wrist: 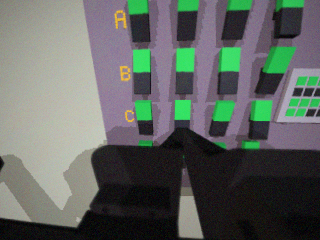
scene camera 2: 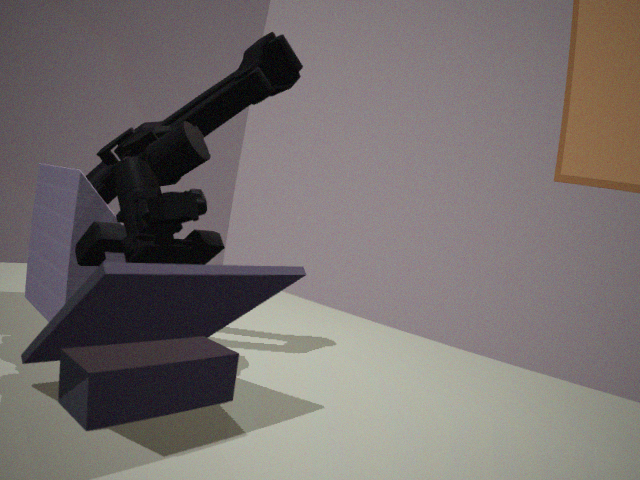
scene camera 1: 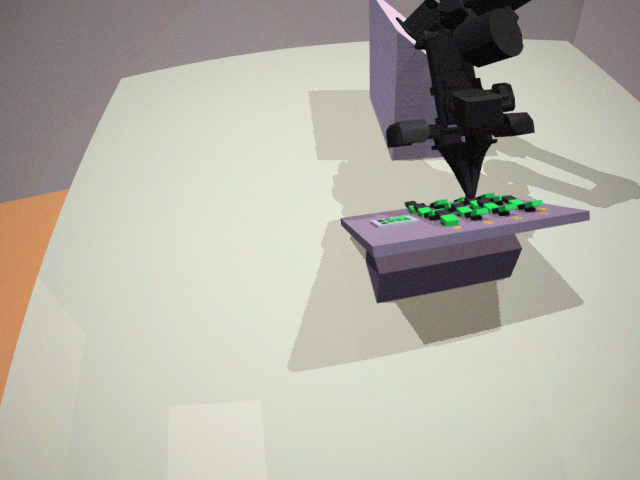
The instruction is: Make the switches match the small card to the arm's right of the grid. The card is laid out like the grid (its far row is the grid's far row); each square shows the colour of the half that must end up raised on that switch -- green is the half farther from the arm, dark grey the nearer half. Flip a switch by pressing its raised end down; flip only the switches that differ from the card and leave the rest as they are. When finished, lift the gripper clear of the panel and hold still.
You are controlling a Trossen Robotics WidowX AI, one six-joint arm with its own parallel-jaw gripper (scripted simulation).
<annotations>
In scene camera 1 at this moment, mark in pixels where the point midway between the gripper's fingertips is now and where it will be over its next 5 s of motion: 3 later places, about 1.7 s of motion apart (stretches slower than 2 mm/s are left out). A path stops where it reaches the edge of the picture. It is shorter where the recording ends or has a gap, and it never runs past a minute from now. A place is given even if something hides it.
The gripper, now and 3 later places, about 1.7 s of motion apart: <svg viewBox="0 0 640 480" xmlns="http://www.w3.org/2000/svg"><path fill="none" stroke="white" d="M470 197L462 150L440 198L434 174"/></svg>
</annotations>
